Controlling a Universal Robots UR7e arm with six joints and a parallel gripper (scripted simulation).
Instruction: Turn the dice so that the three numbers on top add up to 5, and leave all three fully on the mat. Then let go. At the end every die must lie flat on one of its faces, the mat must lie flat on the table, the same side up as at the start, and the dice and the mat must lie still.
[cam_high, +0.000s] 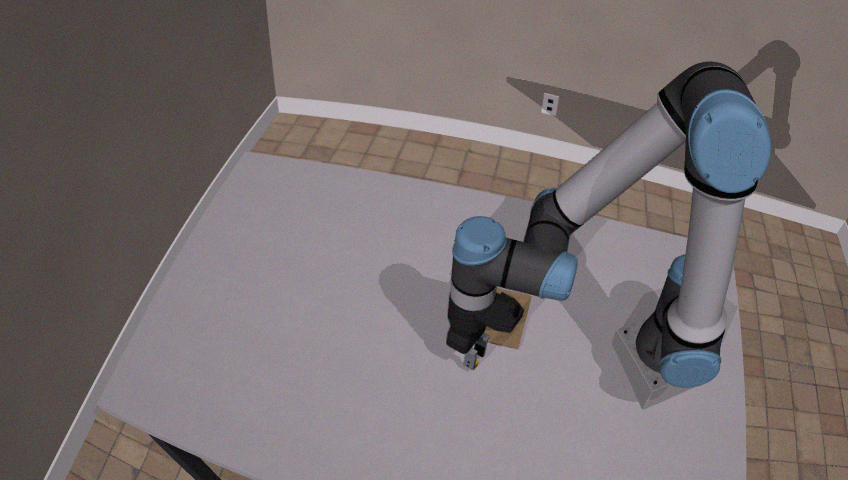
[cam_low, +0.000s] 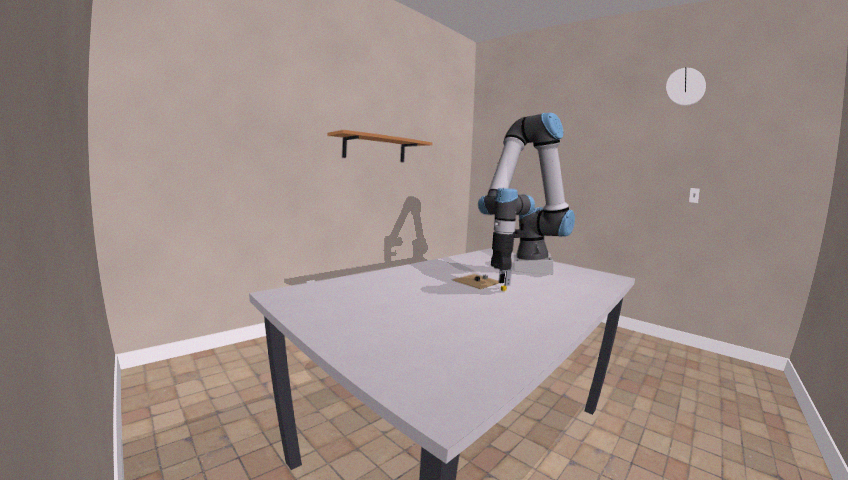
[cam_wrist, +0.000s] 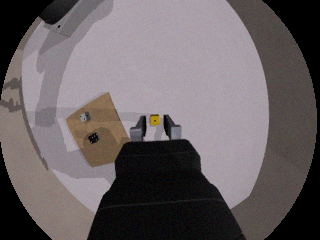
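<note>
Now: the yellow die 3 cm below my hand. Also, from my hand: mat 13 cm to the right, 4 cm below, 1 cm behind; then black die 13 cm to the right, 3 cm below, 1 cm behind; then white die 13 cm to the right, 5 cm behind, 3 cm below.
</note>
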